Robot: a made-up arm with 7 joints.
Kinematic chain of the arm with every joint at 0, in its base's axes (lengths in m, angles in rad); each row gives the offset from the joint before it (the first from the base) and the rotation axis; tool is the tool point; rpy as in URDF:
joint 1: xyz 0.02 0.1 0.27 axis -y
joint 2: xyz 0.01 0.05 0 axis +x
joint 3: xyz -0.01 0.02 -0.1 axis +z
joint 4: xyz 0.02 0 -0.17 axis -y
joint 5: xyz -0.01 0 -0.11 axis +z
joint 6: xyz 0 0.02 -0.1 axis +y
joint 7: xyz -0.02 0 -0.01 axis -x
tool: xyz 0 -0.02 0 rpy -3.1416 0 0
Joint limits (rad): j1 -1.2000..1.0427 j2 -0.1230..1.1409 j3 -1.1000..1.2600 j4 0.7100..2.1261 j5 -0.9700..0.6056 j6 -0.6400..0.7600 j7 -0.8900..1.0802
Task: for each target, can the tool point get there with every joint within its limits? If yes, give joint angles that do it. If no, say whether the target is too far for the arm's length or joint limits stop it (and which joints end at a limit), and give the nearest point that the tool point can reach.
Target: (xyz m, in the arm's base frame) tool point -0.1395 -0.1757 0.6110
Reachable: no: joint limits stop it (at a limit: joint 1, joint 2, joint 4, joint 5, joint 6, joint 7) | nearest point 0.1824 -0.0456 0.3047 | short by 0.463 m
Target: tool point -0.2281 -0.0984 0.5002
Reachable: no: joint limits stop it (at a limit: joint 1, joint 2, joint 3, joint 4, joint 5, joint 6) | nearest point -0.1025 -0.0436 0.1329 | short by 0.392 m
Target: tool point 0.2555 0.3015 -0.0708
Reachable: yes | joints 0.3478 0.5869 -0.8486 0.8800 -0.0333 0.6405 0.4462
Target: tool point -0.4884 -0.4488 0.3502
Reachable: no: too far | nearest point -0.2980 -0.0693 0.0546 | short by 0.517 m
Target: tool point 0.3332 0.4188 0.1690
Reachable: yes | joints 0.6334 1.0076 -0.5593 1.2309 -0.6695 0.3063 -0.3165
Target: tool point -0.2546 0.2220 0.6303
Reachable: no: joint limits stop it (at a limit: joint 1, joint 2, joint 4, joint 5, joint 6, joint 7) | nearest point -0.0606 0.3780 0.4240 | short by 0.323 m
